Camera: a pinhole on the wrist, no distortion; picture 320 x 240 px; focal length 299.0 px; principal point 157.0 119.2 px. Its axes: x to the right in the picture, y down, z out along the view. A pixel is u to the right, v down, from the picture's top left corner.
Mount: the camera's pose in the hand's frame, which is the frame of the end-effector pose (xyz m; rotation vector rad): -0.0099 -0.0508 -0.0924 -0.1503 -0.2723 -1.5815
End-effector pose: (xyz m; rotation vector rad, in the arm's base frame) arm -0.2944 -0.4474 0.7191 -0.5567 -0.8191 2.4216
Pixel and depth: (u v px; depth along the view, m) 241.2 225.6 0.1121
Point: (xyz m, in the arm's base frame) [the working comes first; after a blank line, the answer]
In the camera's frame: 0.0316 0.0399 0.1121

-0.3069 -0.4115 0.7680
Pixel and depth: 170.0 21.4 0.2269
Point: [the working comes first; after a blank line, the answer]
In the camera's frame: 0.0099 -0.0742 0.2269

-0.2801 -0.5604 0.8295
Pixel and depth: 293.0 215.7 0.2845
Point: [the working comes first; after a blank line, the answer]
In the camera's frame: 0.1294 0.0918 0.2845

-0.4209 -0.4417 0.9356
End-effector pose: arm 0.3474 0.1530 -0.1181 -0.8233 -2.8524 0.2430
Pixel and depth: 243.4 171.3 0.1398
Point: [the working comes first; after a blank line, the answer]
In the camera's frame: 0.0404 0.0244 0.1398

0.3070 0.1043 -0.1604
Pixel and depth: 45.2 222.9 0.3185
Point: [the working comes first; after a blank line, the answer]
In the camera's frame: -0.1191 0.1105 0.3185

0.3174 0.2984 -0.3247
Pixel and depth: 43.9 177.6 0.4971
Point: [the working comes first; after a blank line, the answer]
In the camera's frame: -0.1880 0.0971 0.4971

0.3657 0.3638 -0.4986
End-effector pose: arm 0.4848 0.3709 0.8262 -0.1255 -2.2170 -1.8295
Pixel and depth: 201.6 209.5 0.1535
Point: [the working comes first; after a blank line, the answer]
In the camera's frame: 0.0229 0.0464 0.1535

0.4443 0.4251 0.7903
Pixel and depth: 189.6 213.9 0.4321
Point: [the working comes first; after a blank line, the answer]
In the camera's frame: 0.0471 0.1369 0.4321

0.3483 0.7024 0.8072
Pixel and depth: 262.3 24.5 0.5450
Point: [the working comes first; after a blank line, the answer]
In the camera's frame: 0.1919 -0.1726 0.5450

0.6147 0.8322 0.6031
